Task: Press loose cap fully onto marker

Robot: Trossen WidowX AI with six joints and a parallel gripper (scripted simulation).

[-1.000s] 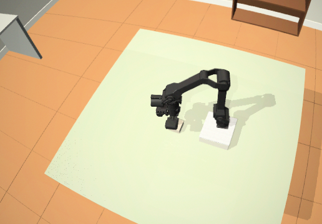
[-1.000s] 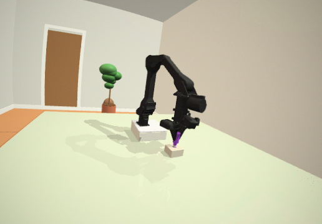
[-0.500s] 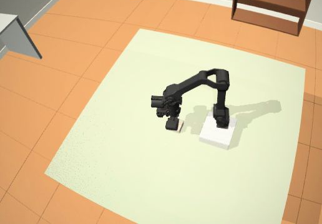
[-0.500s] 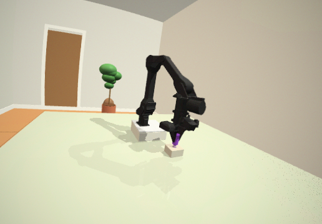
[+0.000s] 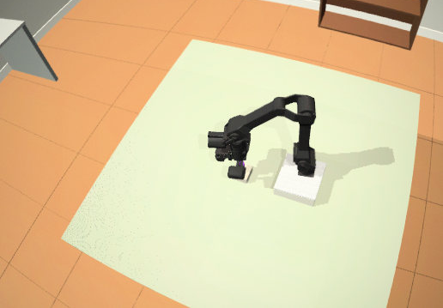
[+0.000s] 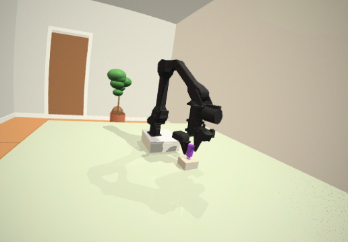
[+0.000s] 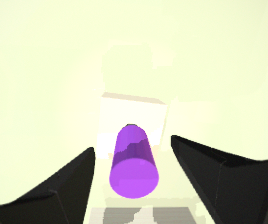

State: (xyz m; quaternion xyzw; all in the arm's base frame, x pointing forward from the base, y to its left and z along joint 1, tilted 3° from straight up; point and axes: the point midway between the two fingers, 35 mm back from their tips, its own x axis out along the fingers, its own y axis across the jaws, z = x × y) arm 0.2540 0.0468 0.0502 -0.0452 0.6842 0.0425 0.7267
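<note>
My gripper tip is 1 cm below the cap. Round my gripper tip: holder block: 5 cm below.
</note>
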